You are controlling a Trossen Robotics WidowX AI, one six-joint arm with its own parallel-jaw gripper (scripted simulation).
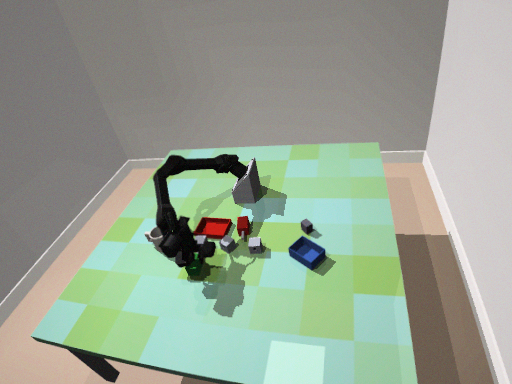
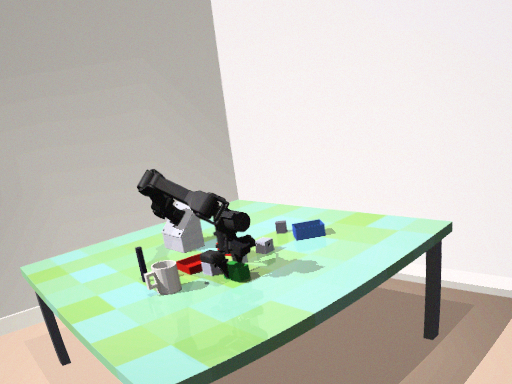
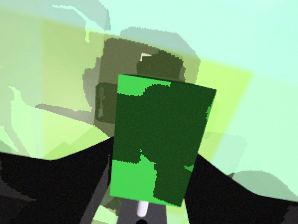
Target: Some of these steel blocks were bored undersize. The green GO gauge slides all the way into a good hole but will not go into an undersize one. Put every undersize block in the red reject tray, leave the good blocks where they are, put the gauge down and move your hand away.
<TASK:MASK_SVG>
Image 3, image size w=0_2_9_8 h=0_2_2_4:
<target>my gripper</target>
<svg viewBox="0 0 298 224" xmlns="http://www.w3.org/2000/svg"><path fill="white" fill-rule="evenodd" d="M198 153L184 197L189 224L298 224L298 201L282 200L253 193L229 178ZM114 136L56 160L25 157L0 151L0 224L92 224L94 215L111 182Z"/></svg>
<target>green GO gauge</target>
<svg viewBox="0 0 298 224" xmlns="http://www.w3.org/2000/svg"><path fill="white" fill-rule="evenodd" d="M119 74L110 196L137 200L135 211L138 216L144 216L147 213L149 203L181 207L217 89L141 75Z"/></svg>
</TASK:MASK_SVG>
